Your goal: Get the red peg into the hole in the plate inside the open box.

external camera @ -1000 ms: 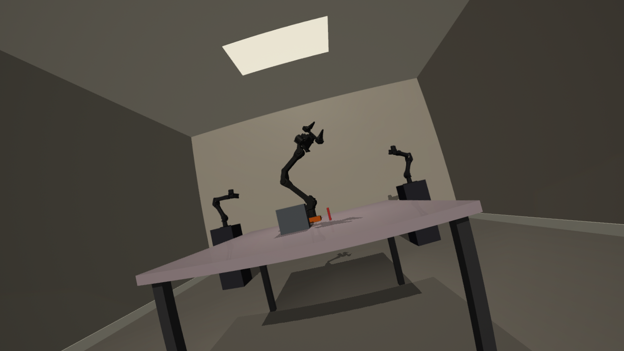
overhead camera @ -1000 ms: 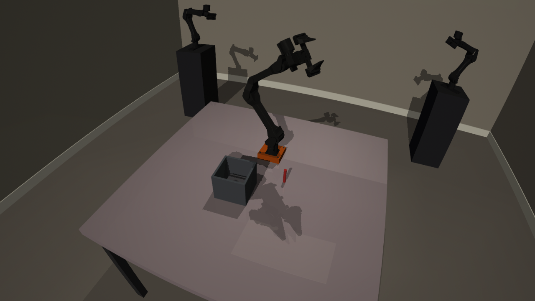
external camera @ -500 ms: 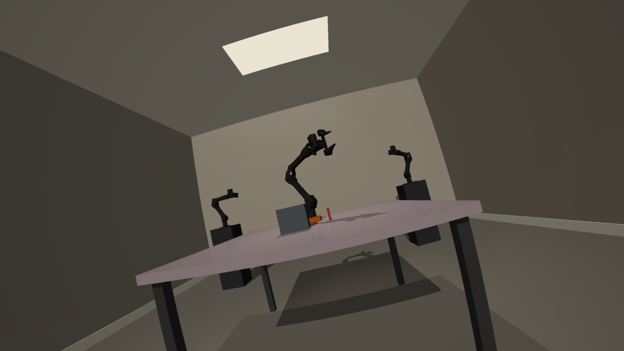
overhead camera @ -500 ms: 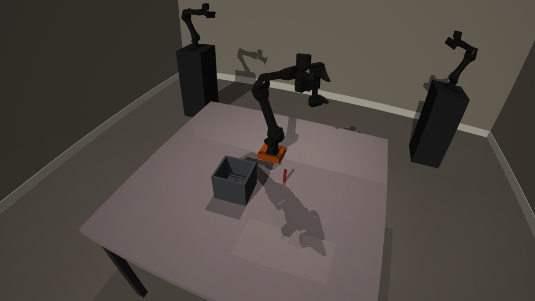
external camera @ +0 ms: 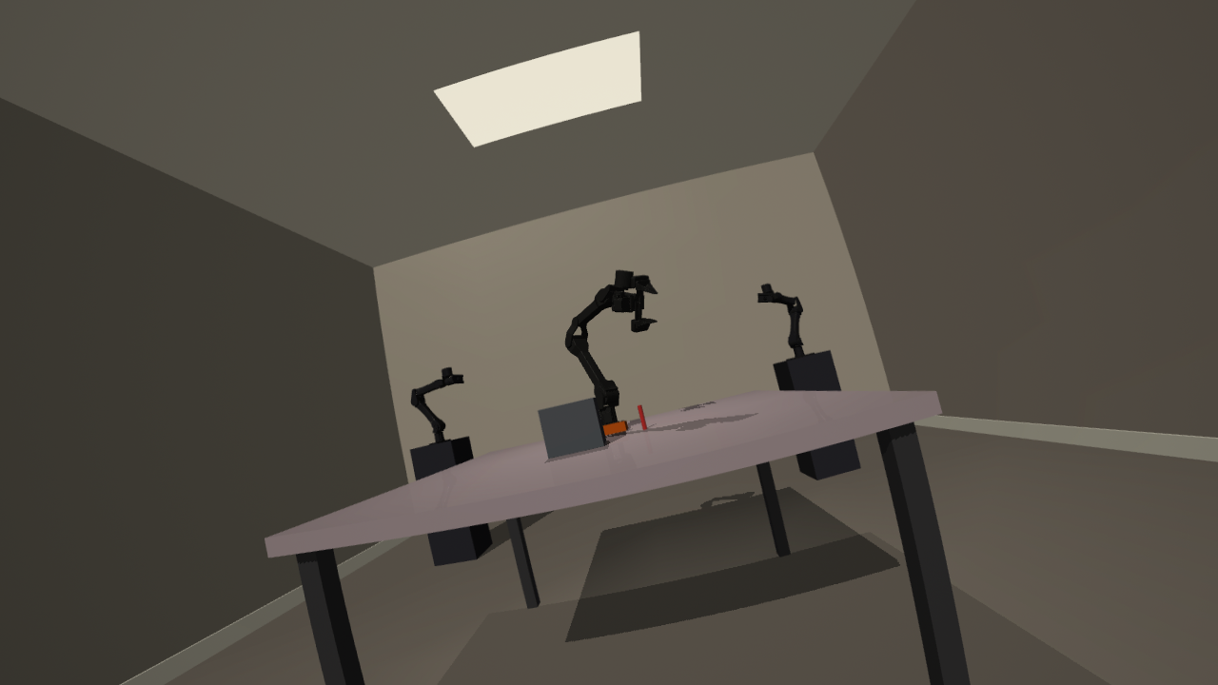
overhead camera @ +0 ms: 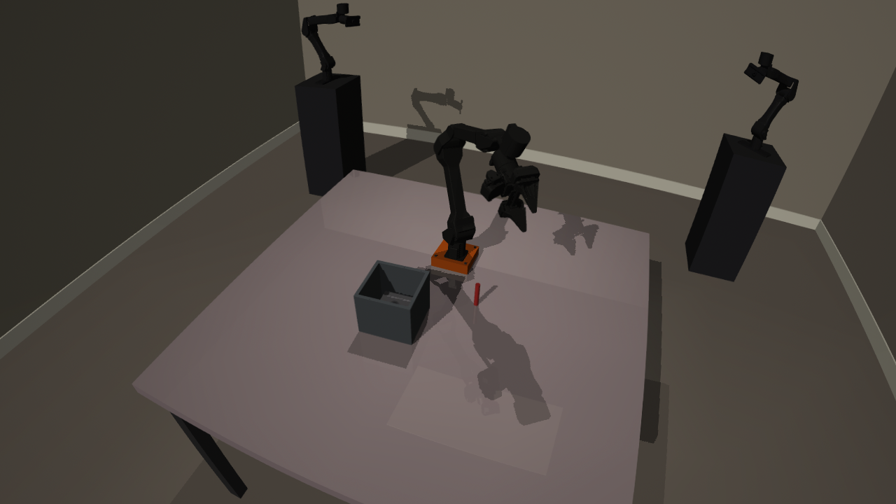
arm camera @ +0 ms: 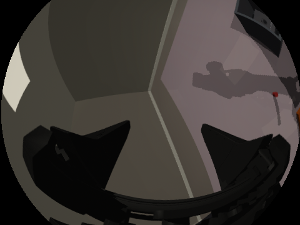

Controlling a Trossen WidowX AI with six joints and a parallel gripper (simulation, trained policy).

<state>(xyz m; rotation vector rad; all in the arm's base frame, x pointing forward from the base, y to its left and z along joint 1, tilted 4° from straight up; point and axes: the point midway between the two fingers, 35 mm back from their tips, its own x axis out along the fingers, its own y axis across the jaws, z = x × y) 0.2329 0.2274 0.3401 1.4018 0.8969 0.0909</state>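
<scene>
Now: the red peg 70 mm behind my gripper tip, 130 mm to the right of it and 330 mm below it. Round my gripper tip: grey plate (80 mm ahead, 330 mm to the right, 320 mm below).
</scene>
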